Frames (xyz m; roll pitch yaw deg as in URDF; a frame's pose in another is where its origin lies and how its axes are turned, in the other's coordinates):
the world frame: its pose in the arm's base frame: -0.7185 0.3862 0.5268 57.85 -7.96 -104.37
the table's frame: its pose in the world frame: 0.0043 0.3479 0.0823 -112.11 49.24 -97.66
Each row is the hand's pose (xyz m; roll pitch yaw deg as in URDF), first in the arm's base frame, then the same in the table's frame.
Working: the arm's base frame: its pose in the table's frame: 1.0344 0.3077 0.3061 -82.16 -2.79 73.94

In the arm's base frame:
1: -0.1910 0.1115 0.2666 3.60 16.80 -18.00
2: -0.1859 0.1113 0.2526 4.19 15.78 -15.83
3: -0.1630 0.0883 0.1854 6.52 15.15 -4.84
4: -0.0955 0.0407 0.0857 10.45 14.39 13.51
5: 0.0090 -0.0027 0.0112 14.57 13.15 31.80
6: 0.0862 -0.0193 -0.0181 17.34 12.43 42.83
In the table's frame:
1: 0.7142 0.2051 0.2228 -72.32 -17.31 53.92
2: 0.7289 0.2062 0.2213 -72.78 -15.53 55.47
3: 0.8021 0.2083 0.2360 -73.88 -5.26 58.20
4: 0.9214 0.2424 0.2728 -74.48 12.24 61.21
5: 1.0265 0.3191 0.3107 -73.88 29.90 63.61
6: 1.0777 0.3839 0.3269 -72.96 40.65 64.63

